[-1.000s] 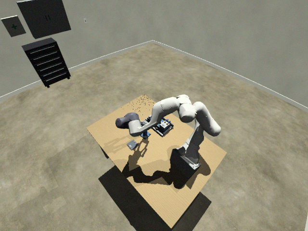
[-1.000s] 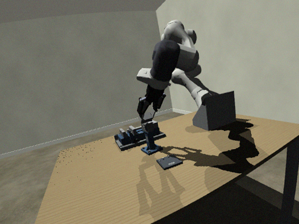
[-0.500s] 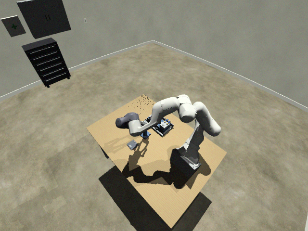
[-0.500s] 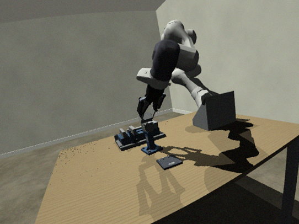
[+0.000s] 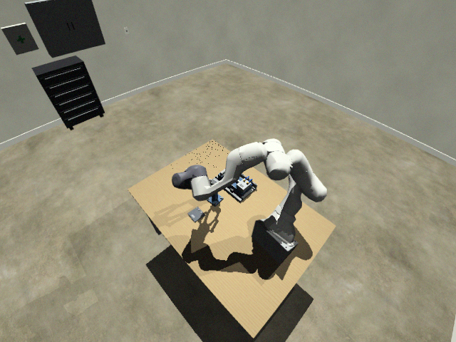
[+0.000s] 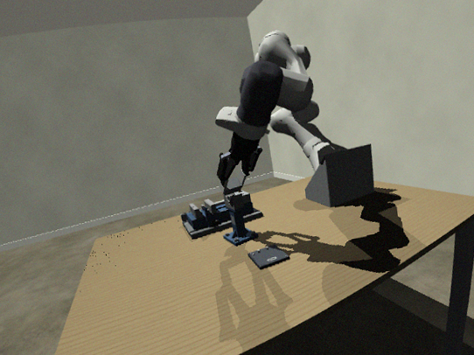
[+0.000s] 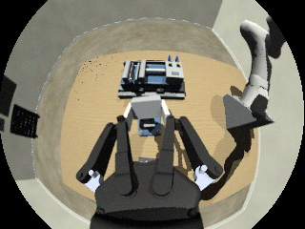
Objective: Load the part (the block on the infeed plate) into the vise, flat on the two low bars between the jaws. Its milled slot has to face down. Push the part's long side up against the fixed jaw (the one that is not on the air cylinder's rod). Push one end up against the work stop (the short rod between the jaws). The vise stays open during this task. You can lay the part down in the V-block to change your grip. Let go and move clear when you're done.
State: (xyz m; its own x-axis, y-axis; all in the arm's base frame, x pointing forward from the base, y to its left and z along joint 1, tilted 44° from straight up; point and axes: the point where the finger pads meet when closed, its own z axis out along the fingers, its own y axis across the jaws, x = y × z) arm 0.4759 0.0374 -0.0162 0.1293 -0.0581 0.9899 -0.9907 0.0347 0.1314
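Now: hand 20 mm to the left of the part and 20 mm above it.
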